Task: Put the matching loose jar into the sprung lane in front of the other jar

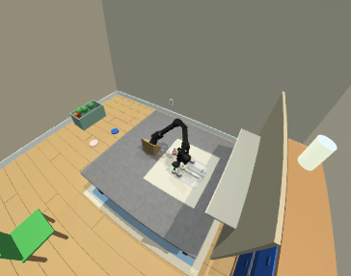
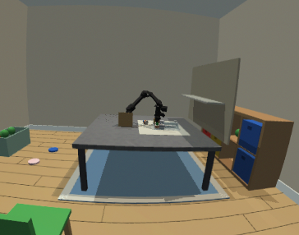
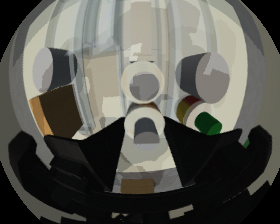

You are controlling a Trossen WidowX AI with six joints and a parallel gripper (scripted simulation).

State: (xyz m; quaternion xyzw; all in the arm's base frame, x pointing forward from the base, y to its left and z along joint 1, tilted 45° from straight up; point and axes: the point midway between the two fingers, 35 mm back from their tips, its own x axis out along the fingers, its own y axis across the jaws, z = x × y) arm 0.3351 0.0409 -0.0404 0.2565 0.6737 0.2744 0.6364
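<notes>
Right now my gripper tip is 130 mm to the right of the brown box and 10 mm short of it. Round my gripper tip: lane: 140 mm ahead, 30 mm to the left, 20 mm below.
</notes>
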